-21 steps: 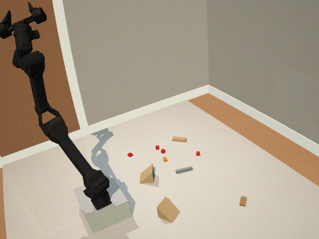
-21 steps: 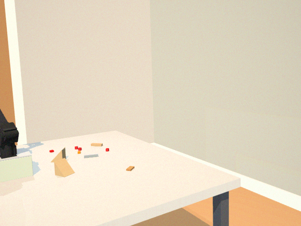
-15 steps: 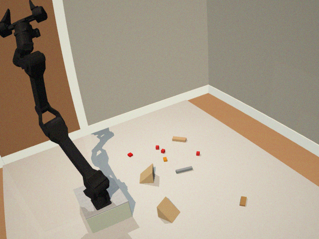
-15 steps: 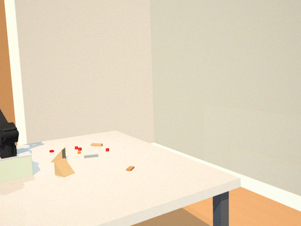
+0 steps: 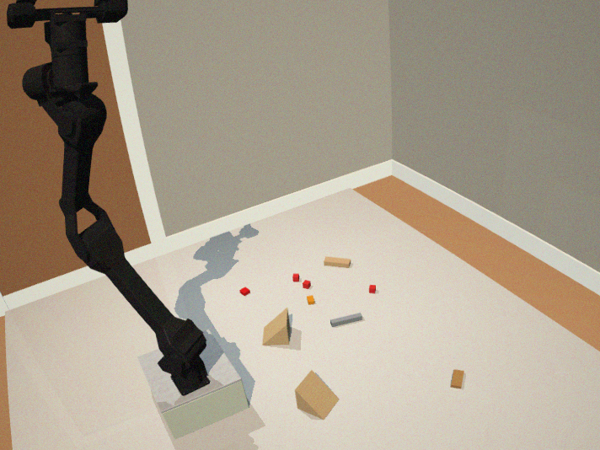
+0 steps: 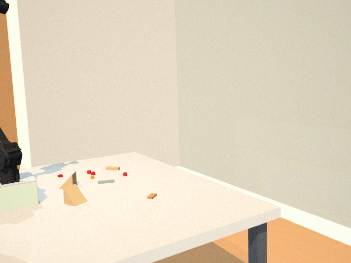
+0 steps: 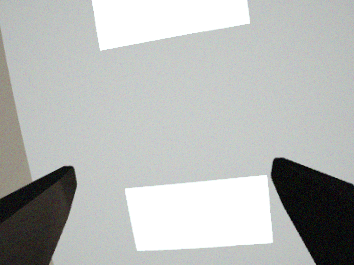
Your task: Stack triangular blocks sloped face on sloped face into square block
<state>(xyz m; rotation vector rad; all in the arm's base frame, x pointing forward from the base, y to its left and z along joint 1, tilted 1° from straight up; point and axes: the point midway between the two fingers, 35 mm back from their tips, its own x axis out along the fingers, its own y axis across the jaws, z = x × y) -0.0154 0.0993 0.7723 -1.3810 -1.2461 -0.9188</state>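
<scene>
Now: gripper tip 89 cm above the tan triangular block, 28 cm short of it and 3 cm to the left of it. The rest, counted from my gripper tip: grey bar (90 cm below, 43 cm ahead, 9 cm to the right); orange cube (90 cm below, 41 cm ahead, 3 cm to the left); tan bar (90 cm below, 57 cm ahead, 12 cm to the left).
</scene>
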